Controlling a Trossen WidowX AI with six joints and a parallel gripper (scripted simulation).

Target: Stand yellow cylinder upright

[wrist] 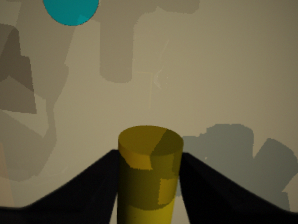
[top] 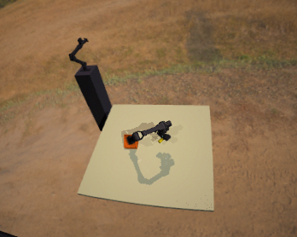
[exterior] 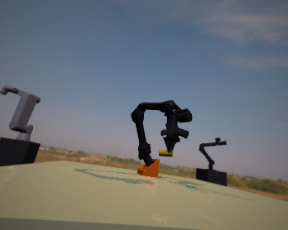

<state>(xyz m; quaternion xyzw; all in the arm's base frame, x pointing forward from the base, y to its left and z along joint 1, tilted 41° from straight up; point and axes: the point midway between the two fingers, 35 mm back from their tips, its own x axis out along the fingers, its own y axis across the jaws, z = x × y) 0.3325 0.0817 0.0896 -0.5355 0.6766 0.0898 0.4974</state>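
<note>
Right now the cyan circle is 10 mm behind my gripper tip, 130 mm to the left of it and 140 mm below it. Round my gripper tip: yellow cylinder: 10 mm behind, 20 mm to the right.
</note>
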